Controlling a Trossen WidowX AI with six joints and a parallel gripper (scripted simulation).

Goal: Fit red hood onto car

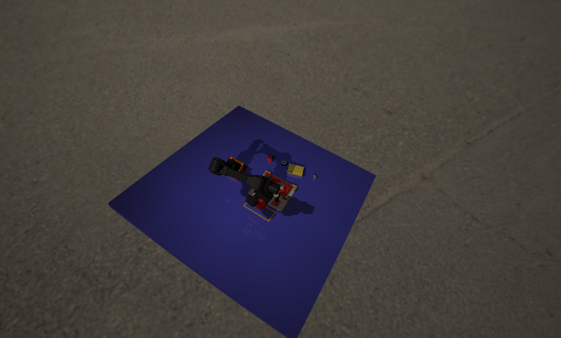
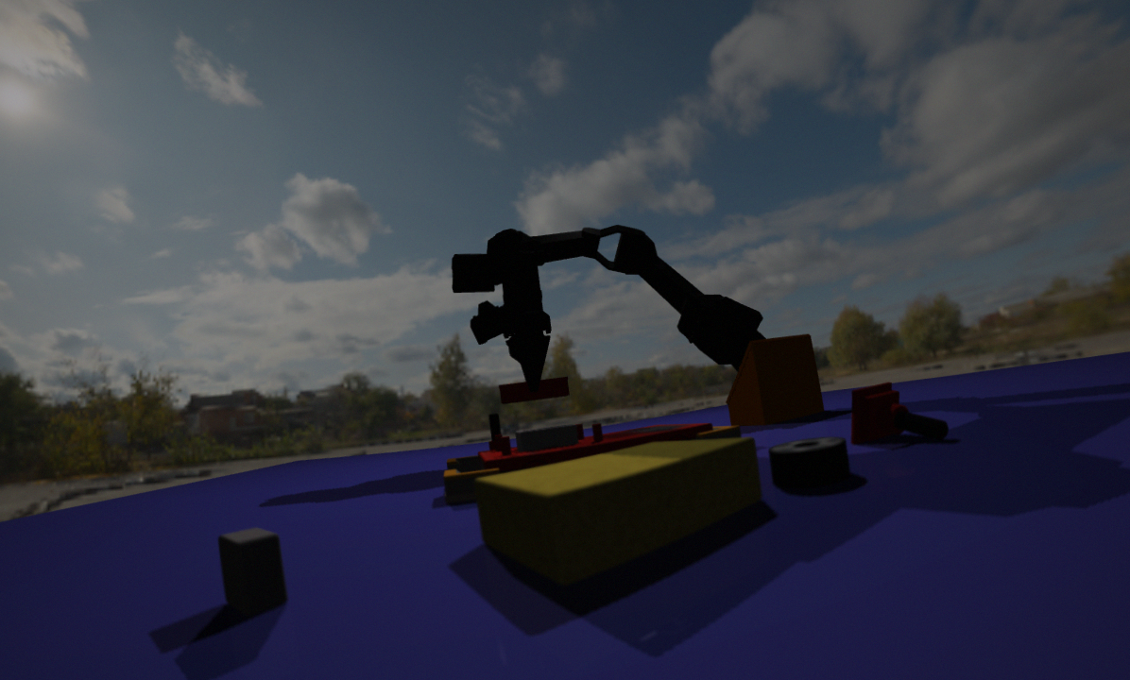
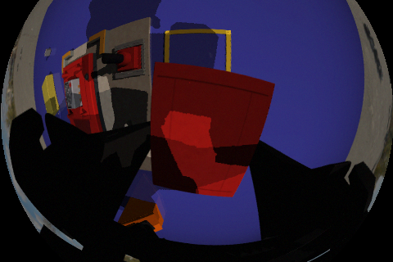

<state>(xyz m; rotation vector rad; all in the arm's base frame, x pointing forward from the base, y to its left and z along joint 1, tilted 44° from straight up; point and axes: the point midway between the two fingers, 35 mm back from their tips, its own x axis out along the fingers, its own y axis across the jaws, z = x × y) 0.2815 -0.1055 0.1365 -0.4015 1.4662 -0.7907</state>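
The grey engine block is 50 mm ahead of my gripper tip, 230 mm to the left of it and 60 mm below it. The rest, counted from my gripper tip: red hood (10 mm above); beige jig (20 mm ahead, 200 mm to the left, 70 mm below); yellow block (70 mm ahead, 430 mm to the left, 70 mm below).
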